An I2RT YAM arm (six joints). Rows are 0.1 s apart.
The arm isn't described. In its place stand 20 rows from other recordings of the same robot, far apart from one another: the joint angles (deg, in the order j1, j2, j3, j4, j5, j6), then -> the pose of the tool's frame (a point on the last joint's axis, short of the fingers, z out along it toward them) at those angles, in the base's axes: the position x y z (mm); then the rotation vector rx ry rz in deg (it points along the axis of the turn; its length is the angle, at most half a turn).
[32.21 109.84 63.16 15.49 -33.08 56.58] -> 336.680 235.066 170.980 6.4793 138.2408 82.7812
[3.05 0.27 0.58 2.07 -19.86 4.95] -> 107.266 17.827 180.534 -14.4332 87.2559 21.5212
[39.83 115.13 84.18 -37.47 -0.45 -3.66] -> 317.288 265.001 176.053 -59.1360 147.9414 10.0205
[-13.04 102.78 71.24 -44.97 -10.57 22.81] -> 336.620 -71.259 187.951 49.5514 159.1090 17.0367
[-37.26 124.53 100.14 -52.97 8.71 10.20] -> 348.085 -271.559 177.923 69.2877 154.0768 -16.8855
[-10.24 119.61 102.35 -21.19 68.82 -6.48] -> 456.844 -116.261 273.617 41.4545 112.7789 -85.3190
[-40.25 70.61 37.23 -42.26 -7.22 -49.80] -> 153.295 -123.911 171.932 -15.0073 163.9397 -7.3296
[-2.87 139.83 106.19 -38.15 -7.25 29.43] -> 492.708 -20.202 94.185 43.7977 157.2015 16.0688
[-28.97 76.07 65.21 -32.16 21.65 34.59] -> 244.426 -150.333 309.441 78.0073 105.3037 -22.1596
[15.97 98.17 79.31 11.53 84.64 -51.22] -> 380.326 71.975 342.537 9.5537 107.0969 -95.1809
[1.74 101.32 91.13 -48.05 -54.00 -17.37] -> 372.488 40.130 307.365 -40.2486 125.3404 60.7261
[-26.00 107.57 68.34 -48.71 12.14 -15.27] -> 294.517 -151.975 147.983 -16.8540 -175.8544 18.7000
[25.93 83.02 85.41 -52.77 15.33 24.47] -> 273.271 122.405 362.262 4.9277 137.9697 4.3574
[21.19 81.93 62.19 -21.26 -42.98 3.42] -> 279.624 134.433 282.977 -42.5912 123.2954 61.8586
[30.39 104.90 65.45 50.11 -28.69 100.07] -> 352.442 226.507 278.747 32.0574 100.4353 121.0971
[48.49 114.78 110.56 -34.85 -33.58 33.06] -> 290.040 357.427 329.669 -39.5503 138.9172 77.1334
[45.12 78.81 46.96 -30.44 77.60 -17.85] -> 198.576 150.136 221.883 -40.1482 108.7185 -82.2163
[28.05 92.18 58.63 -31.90 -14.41 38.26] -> 271.590 154.750 193.239 10.0557 163.0357 36.7113
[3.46 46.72 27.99 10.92 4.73 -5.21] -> 198.579 9.066 268.971 -3.8784 97.7564 -5.3397
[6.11 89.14 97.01 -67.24 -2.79 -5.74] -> 304.408 34.329 376.182 -16.4062 148.4370 3.7687
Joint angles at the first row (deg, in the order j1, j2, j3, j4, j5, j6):
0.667 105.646 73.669 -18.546 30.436 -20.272
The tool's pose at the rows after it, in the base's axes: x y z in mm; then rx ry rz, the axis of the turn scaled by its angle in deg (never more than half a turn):
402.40 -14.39 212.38 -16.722 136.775 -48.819
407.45 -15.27 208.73 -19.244 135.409 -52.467
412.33 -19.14 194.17 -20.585 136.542 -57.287
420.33 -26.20 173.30 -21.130 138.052 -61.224
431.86 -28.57 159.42 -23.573 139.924 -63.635
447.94 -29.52 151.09 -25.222 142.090 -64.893
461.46 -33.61 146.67 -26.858 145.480 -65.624
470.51 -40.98 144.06 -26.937 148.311 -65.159
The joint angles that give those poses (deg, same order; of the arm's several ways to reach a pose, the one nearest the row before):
0.557 105.668 73.670 -14.940 30.938 -25.846
0.558 106.783 73.671 -12.231 32.709 -29.364
0.229 109.296 73.670 -10.808 35.725 -31.595
-0.579 113.142 74.171 -8.775 38.064 -33.168
-0.798 117.120 77.101 -9.694 39.309 -34.851
-0.841 121.535 82.565 -13.235 40.119 -35.222
-1.301 125.447 88.772 -19.223 40.512 -35.135
-2.196 128.267 93.536 -23.900 40.075 -34.479

